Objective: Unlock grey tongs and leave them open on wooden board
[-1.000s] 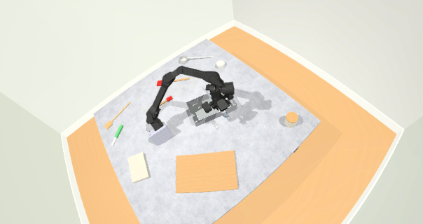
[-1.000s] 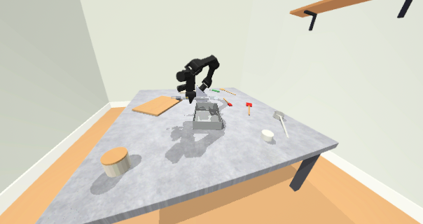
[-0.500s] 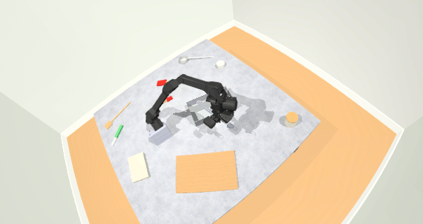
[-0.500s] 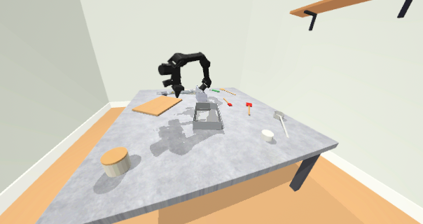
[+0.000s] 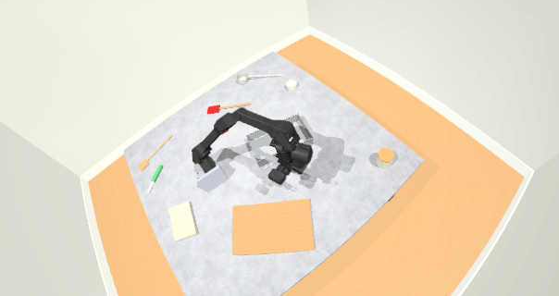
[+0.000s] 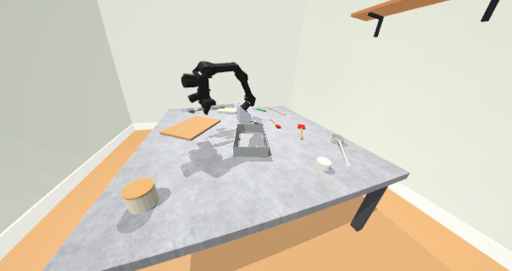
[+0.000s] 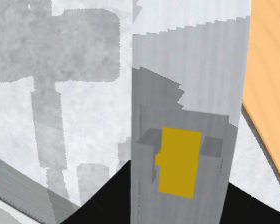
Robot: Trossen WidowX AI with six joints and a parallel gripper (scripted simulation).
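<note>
Now: gripper tip 200 mm past the wooden board, 90 mm to the left of it and 150 mm above it. Also, from my gripper tip: lidded tub 410 mm ahead, 210 mm to the right, 120 mm below; grey roasting tin 110 mm ahead, 250 mm to the left, 130 mm below; yellow lock slider 10 mm ahead, 20 mm to the right, 40 mm above.
</note>
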